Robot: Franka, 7 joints.
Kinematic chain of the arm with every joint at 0, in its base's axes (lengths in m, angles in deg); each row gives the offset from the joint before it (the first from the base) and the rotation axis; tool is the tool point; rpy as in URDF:
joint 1: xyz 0 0 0.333 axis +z
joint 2: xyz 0 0 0 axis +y
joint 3: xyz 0 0 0.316 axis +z
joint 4: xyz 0.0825 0 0 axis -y
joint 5: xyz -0.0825 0 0.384 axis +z
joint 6: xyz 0 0 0 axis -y
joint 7: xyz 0.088 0 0 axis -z
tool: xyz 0 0 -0.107 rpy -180 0 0
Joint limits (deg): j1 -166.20..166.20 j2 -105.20..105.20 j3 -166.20..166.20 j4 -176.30..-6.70 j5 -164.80..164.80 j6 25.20..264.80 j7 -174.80..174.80
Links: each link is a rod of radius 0.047 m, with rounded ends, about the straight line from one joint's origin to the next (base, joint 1, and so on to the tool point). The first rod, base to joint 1, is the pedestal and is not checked.
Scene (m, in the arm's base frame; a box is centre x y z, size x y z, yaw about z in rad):
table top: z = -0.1
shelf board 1: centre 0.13 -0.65 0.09 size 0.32 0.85 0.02 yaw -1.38
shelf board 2: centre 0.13 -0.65 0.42 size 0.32 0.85 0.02 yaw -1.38
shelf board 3: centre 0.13 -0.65 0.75 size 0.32 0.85 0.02 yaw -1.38
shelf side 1: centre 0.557 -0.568 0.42 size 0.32 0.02 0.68 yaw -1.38
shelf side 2: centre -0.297 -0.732 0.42 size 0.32 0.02 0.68 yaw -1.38
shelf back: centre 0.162 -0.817 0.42 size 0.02 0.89 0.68 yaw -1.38
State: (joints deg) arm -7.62 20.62 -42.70 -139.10 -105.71 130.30 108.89
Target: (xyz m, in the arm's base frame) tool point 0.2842 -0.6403 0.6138
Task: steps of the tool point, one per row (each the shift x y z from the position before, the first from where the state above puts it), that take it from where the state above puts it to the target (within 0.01 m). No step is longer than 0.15 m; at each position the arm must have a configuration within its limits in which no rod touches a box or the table.
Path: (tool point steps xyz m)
1: 0.0428 0.0274 0.0655
2: 0.0251 0.0292 0.0916
3: 0.0016 0.0388 0.1045
4: -0.0266 -0.0184 0.0520
5: -0.0369 -0.0120 0.0537
6: -0.0484 -0.0053 0.0525
7: 0.0054 -0.0847 0.0015
8: 0.0023 -0.0770 -0.0025
9: 0.0046 -0.0650 -0.0014
10: 0.0150 -0.0503 0.0014
11: 0.0328 -0.0341 0.0010

